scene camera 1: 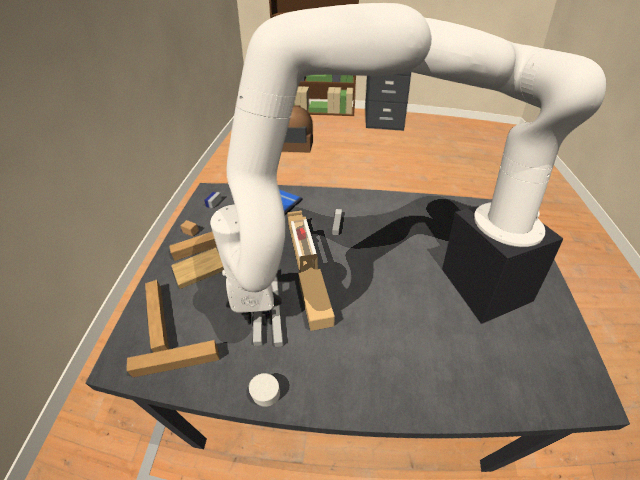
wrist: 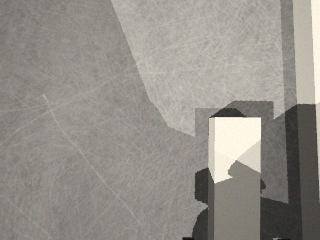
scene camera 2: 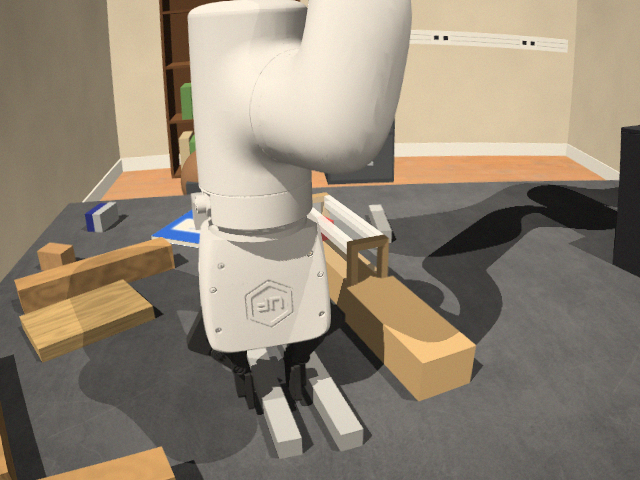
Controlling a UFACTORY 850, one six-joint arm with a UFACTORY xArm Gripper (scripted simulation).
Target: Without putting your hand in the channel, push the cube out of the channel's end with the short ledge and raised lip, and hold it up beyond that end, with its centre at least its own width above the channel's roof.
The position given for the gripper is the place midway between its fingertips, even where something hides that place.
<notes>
In view: the gripper (scene camera 2: 271,395), a long grey stick (scene camera 2: 347,432), a small wooden cube (scene camera 2: 52,255), a white puck (scene camera 1: 264,388) and a tan wooden channel (scene camera 2: 429,356).
The gripper shows as well in scene camera 1 (scene camera 1: 258,319). The tan wooden channel is seen too in scene camera 1 (scene camera 1: 319,312). The wrist view does not show the small wooden cube: it is out of frame. The wrist view does not show the white puck: it is out of frame.
</notes>
